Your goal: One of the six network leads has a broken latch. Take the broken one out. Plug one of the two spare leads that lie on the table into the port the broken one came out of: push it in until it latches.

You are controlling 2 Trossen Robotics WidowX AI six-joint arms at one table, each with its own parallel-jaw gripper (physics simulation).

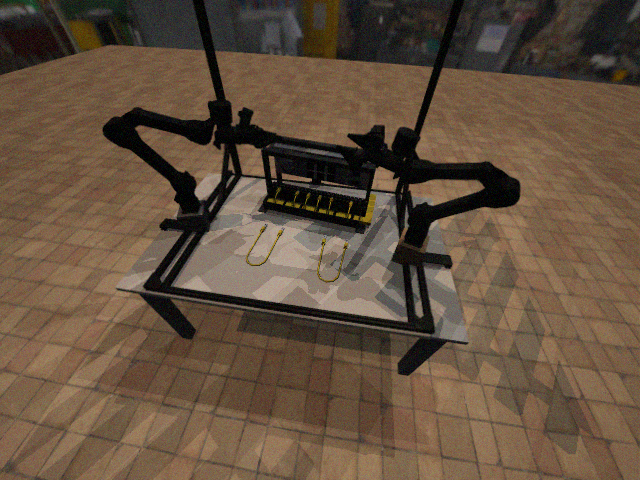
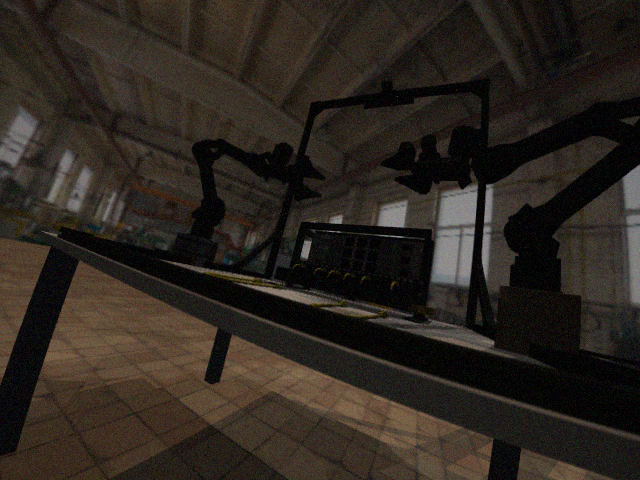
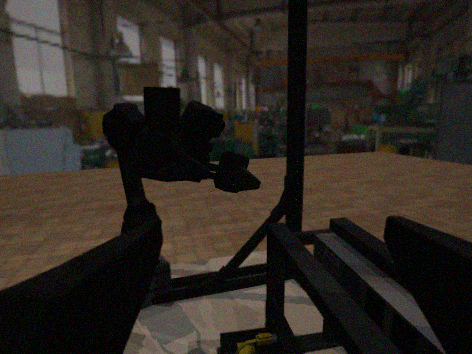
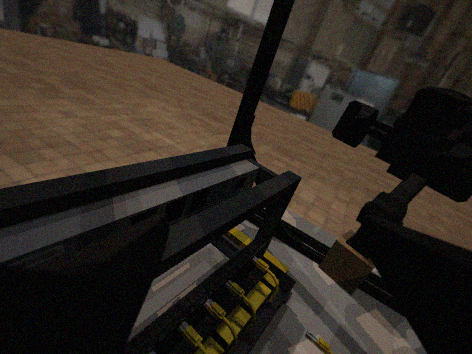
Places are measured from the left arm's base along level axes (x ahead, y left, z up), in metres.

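Where they show: left gripper, fingertip midpoint: [image 1: 342, 140] [image 2: 388, 171] [image 3: 272, 228] [image 4: 390, 138]; right gripper, fingertip midpoint: [image 1: 279, 136] [image 2: 323, 187] [image 3: 236, 180] [image 4: 264, 223]; left arm's base, link origin: [image 1: 414, 239] [image 2: 535, 293] [image 4: 361, 246]; right arm's base, link origin: [image 1: 191, 208] [image 2: 199, 238].
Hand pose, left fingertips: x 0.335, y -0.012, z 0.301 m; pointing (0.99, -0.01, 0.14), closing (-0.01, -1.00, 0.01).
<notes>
Each offset is from my left fingertips to the top centre of the thing. "pt": to the spot under its first point. Level surfaces: height alone.
A black patch rack @[0.098 m right, 0.136 m ahead, 0.141 m down] [image 1: 268, 173] [image 2: 366, 230] [image 4: 217, 211] stands at the back middle of the table @[0.404 m down] [image 1: 218, 278]. Six yellow leads [image 1: 313, 202] @[pt 0.041 m right, 0.101 m ahead, 0.321 m down] [image 2: 347, 276] @[pt 0.052 m right, 0.050 m ahead, 0.318 m down] [image 4: 241, 298] are plugged in along its base; I cannot tell which latch is broken. Two spare yellow leads lie in U-shapes in front, one on the left [image 1: 263, 245] and one on the right [image 1: 331, 262]. My right gripper [image 1: 267, 138] [image 2: 310, 183] [image 3: 236, 180] is open and empty, high by the rack's left top corner. My left gripper [image 1: 360, 142] [image 2: 405, 172] is open and empty, high by the rack's right top corner.
A black frame [image 1: 290, 308] runs round the table's edge, with two tall poles [image 1: 210, 57] [image 1: 437, 67] at the back and a crossbar [image 2: 390, 97] overhead. A brown block [image 1: 413, 248] [image 4: 345, 263] sits under the left arm's base.
</notes>
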